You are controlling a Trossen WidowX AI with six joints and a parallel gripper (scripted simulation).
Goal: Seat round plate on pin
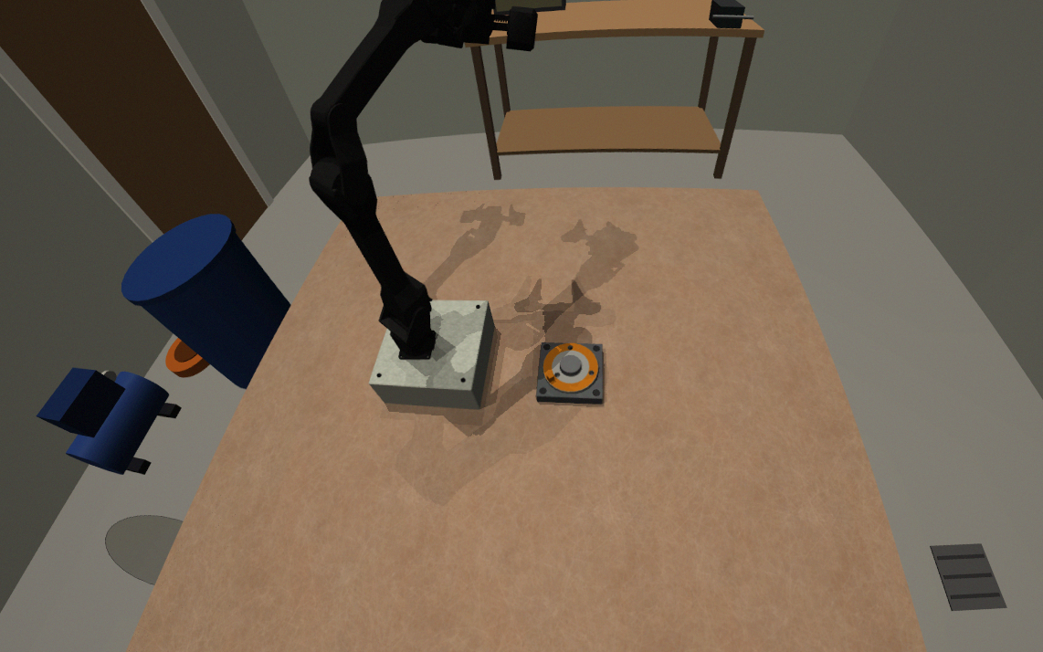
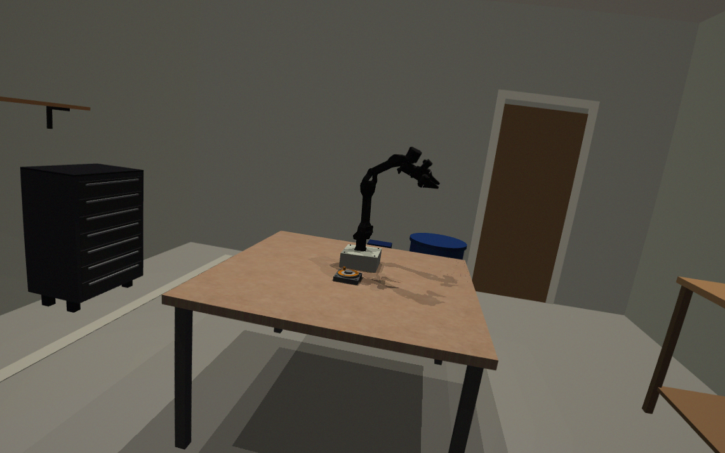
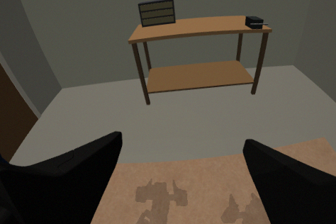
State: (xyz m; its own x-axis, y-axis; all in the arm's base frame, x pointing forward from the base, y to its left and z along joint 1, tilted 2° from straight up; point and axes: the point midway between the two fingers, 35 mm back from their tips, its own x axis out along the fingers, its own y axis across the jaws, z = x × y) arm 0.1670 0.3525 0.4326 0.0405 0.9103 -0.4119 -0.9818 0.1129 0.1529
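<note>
My gripper tip is now 13 cm short of the square base, 39 cm to the left of it and 49 cm above it.
</note>
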